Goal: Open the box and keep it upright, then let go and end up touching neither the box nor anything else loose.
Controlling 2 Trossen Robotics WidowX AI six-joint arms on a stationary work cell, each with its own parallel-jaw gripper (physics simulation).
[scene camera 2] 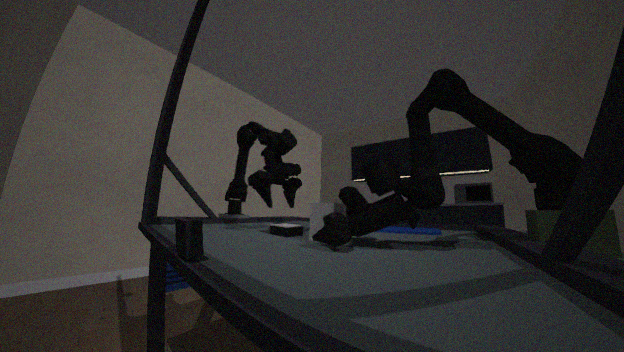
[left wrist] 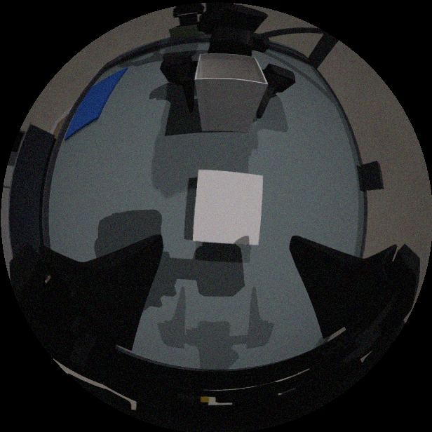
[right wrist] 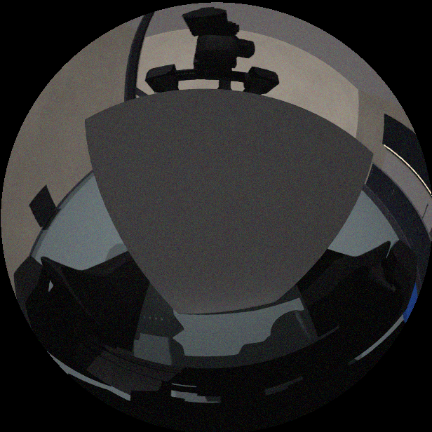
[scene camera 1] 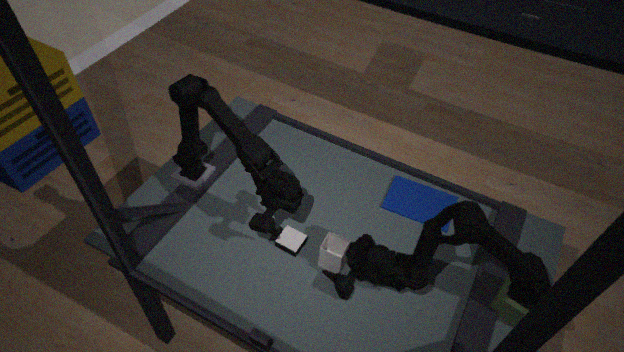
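Pixels of known places: left gripper, fingertip midpoint: [scene camera 2: 282, 207] [scene camera 1: 284, 224]; right gripper, fingertip midpoint: [scene camera 2: 323, 235]; left arm's base at its link origin: [scene camera 2: 234, 214] [scene camera 1: 193, 171]; right arm's base at its link origin: [scene camera 2: 561, 209] [scene camera 1: 523, 294].
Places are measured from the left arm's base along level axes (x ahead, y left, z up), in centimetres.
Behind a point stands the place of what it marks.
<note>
The box [scene camera 1: 332, 256] @[x 54.1, y -10.1, z 4.7 cm] [left wrist: 227, 105] [right wrist: 220, 200] is a pale, open-topped container standing upright on the table; it also shows in scene camera 2 [scene camera 2: 319, 220] @[x 52.9, y -10.1, z 1.8 cm]. Its lid [scene camera 1: 291, 238] @[x 40.0, y -7.3, z -0.5 cm] [scene camera 2: 286, 230] @[x 43.1, y -10.7, z -1.5 cm] [left wrist: 227, 207], white on top with dark sides, lies flat on the table, apart from the box. My left gripper [scene camera 2: 281, 205] @[x 37.4, y -6.9, z 4.4 cm] [left wrist: 229, 242] is open and empty, raised above the table near the lid. My right gripper [left wrist: 225, 112] [right wrist: 220, 245] is open and low, one finger on each side of the box. The left wrist view shows narrow gaps beside it; contact lower down is hard to tell.
A flat blue panel [scene camera 1: 415, 200] @[x 67.5, y 25.4, z -2.6 cm] [scene camera 2: 410, 230] @[x 70.1, y 21.4, z -2.6 cm] [left wrist: 97, 107] lies near the table's far edge. A dark block [scene camera 2: 189, 240] @[x 49.8, y -37.4, z -0.4 cm] [left wrist: 371, 175] sits at the near edge. A green object [scene camera 1: 510, 305] @[x 99.3, y -1.0, z 4.0 cm] is by the right arm's base. Dark frame posts [scene camera 1: 82, 172] @[x 5.6, y -35.0, z 37.5 cm] flank the table.
</note>
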